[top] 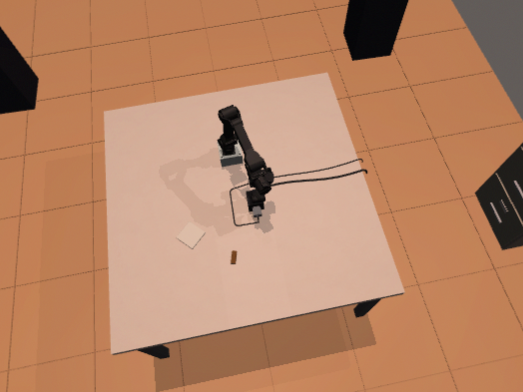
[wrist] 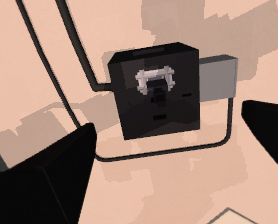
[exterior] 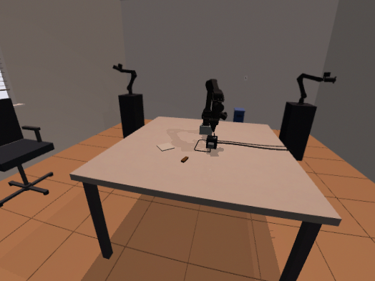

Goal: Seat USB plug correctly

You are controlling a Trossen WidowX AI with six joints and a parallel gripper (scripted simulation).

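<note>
Now: the dark USB plug 40 mm below my gripper tip. The rest, counted from my gripper tip: white flat pad (340 mm to the right, 130 mm below, 110 mm ahead); small brown block (260 mm ahead, 150 mm to the right, 130 mm below); metal socket frame (60 mm below, 10 mm to the left).
</note>
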